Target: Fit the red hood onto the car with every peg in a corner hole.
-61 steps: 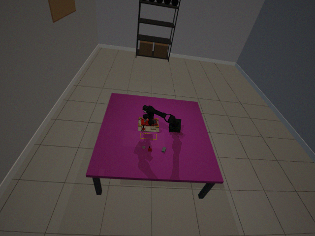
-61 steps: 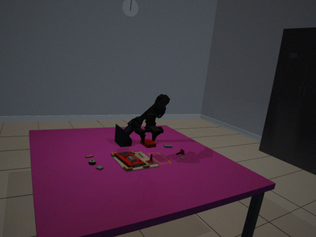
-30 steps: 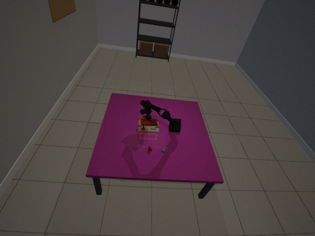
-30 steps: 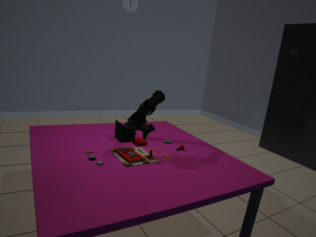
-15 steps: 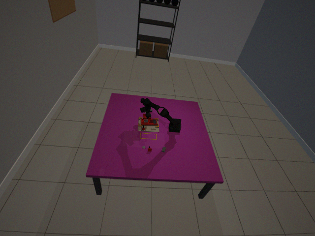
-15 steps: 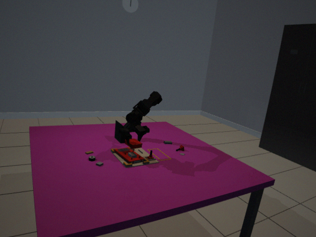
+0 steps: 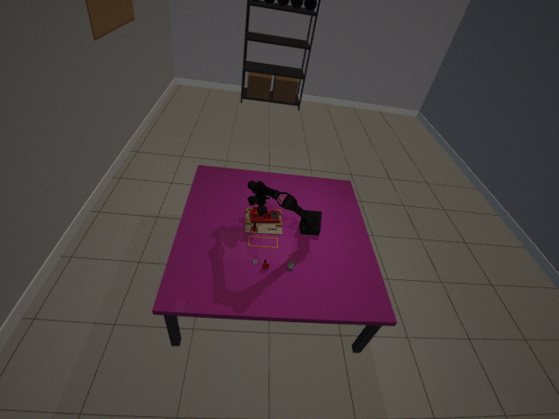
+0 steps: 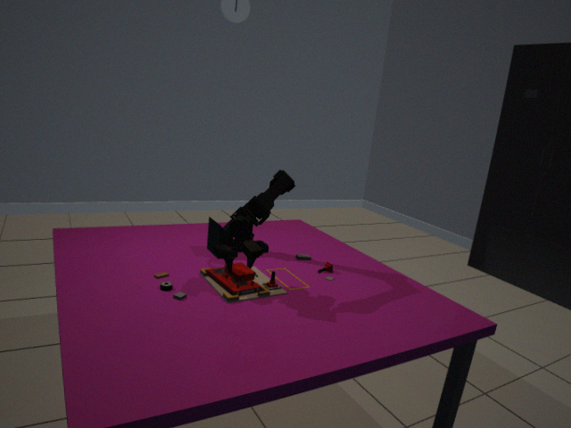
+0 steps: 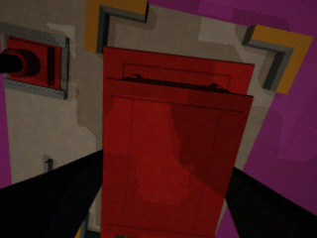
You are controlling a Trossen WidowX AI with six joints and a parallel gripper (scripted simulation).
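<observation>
My gripper tip is 4 cm above the grey engine block. From my gripper tip the other things lie so: black wheel (23 cm to the right, 7 cm behind, 5 cm below); beige jig (5 cm below, 2 cm to the left, 2 cm behind); red hood (right at my gripper tip).
</observation>
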